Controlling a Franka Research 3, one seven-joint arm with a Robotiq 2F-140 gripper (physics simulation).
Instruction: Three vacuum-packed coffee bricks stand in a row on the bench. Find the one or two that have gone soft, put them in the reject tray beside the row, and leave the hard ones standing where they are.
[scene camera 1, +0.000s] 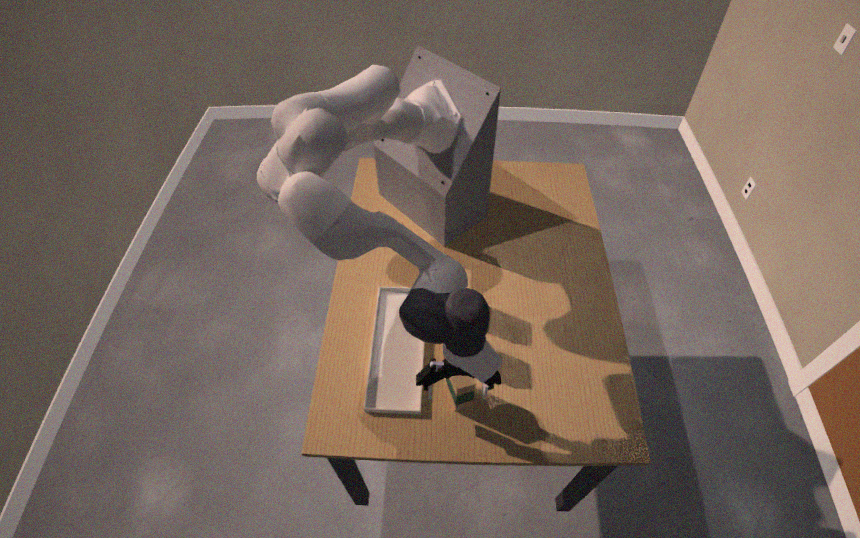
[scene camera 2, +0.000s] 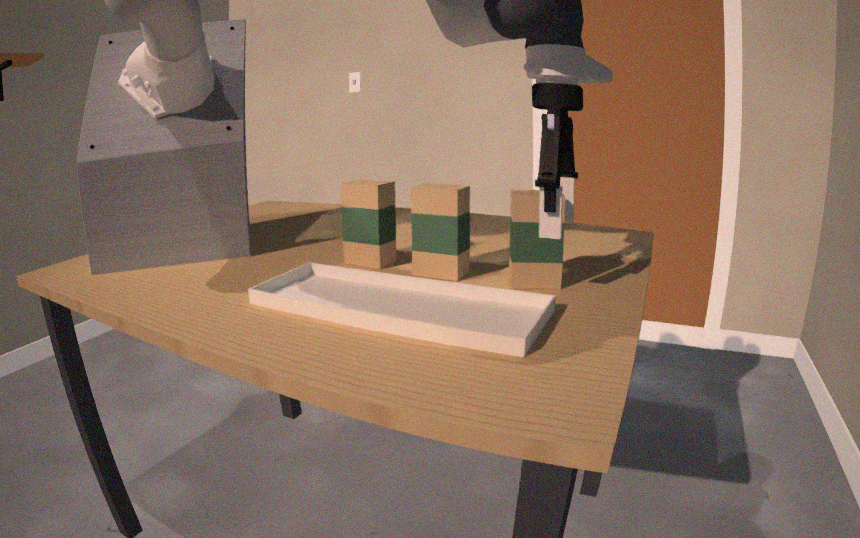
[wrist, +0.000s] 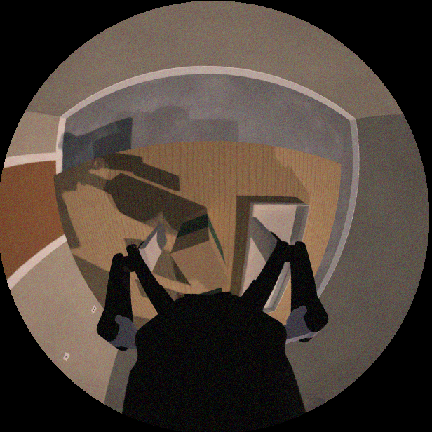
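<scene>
Three tan coffee bricks with green bands stand upright in a row in scene camera 2: the left brick (scene camera 2: 368, 225), the middle brick (scene camera 2: 440, 233) and the right brick (scene camera 2: 524, 241). The right brick also shows in scene camera 1 (scene camera 1: 465, 397) and the wrist view (wrist: 200, 262). My gripper (scene camera 1: 456, 388) (scene camera 2: 558, 218) (wrist: 207, 229) is open, pointing down, its fingers on either side of the right brick's upper part, holding nothing. The arm hides the other bricks in scene camera 1. The white reject tray (scene camera 1: 396, 380) (scene camera 2: 393, 321) (wrist: 280, 215) holds no brick. Softness cannot be seen.
The wooden bench (scene camera 1: 342, 431) (scene camera 2: 317, 345) carries the row and the tray. The tray lies close alongside the row. The grey pedestal (scene camera 1: 469, 171) (scene camera 2: 164, 209) under the arm's base stands at the bench's other end, beyond the left brick.
</scene>
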